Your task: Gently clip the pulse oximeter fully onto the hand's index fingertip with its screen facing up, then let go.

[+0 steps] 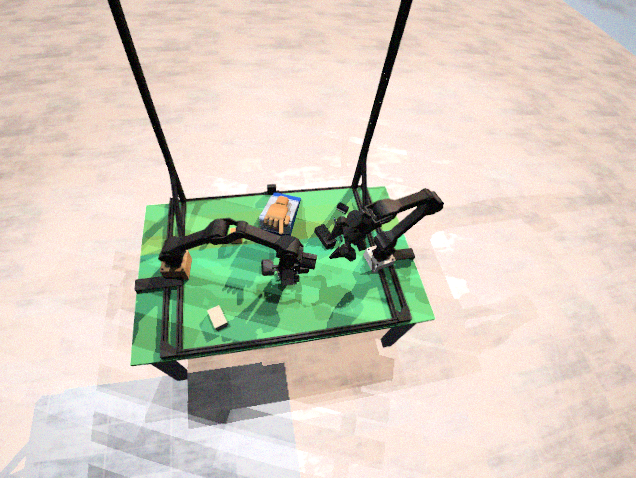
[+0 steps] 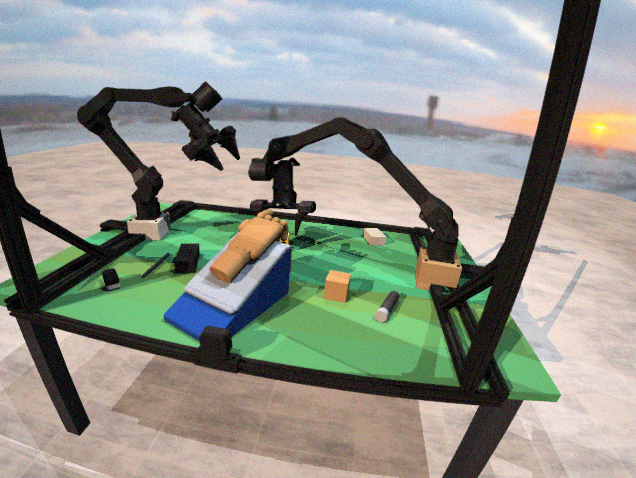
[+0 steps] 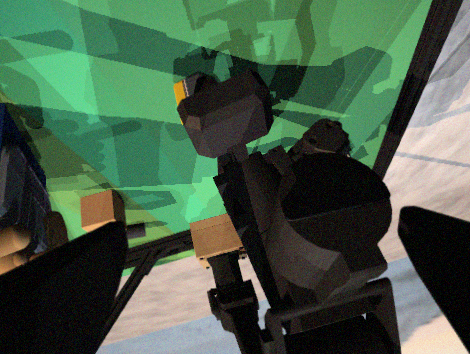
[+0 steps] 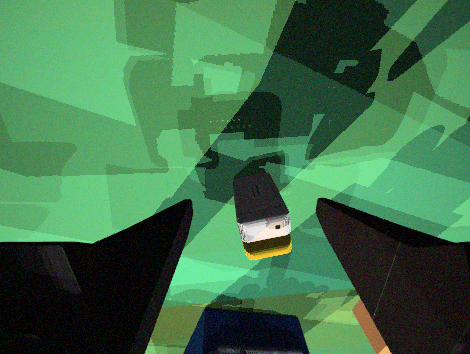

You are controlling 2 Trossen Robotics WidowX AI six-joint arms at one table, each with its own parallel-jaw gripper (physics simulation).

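The pulse oximeter, dark and white with a yellow side, is loose between the right gripper's fingers, slightly turned and off the hand. I cannot tell whether it touches the table. My right gripper is open and points down beyond the hand's fingertips, with a gap on both sides of the oximeter. The tan hand lies on a sloped support; its index fingertip is not clearly visible. My left gripper is open and empty, raised above the table.
The blue wedge carries a pale pad. An orange cube and a dark cylinder lie right of it. A black box, a pen and a small black item lie left. A cream block lies farther off.
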